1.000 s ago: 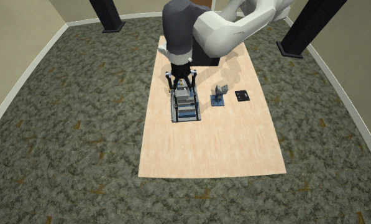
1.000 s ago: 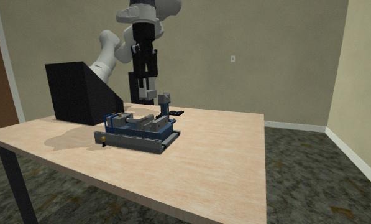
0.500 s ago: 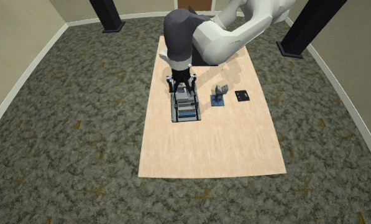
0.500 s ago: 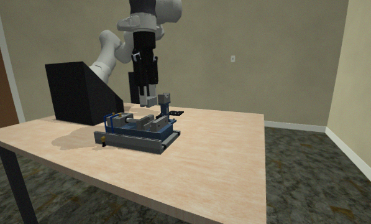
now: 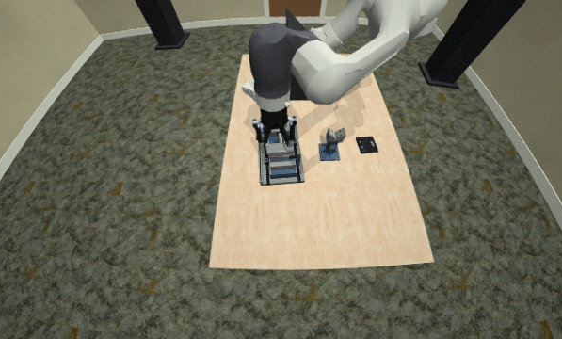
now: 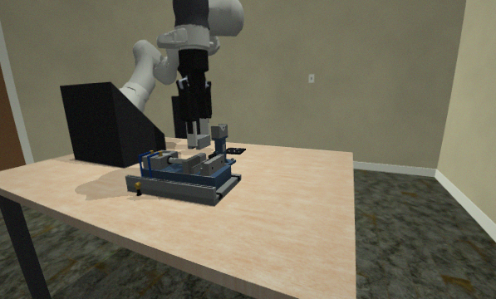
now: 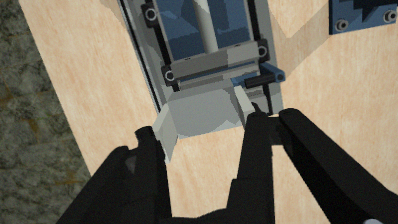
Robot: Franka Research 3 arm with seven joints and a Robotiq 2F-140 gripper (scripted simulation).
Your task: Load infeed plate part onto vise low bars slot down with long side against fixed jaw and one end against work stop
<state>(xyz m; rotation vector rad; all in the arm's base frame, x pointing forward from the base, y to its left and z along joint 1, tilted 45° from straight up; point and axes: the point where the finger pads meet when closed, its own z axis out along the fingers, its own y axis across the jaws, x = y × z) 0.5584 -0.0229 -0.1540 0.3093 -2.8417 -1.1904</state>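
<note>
My hand is 10 cm above the fixed jaw, 3 cm short of it and 2 cm to the right of it. From my hand the other things lie so: grey part 3 cm below; work stop 9 cm below, 7 cm to the left, 1 cm behind; moving jaw 10 cm below, 4 cm behind, 1 cm to the left.
</note>
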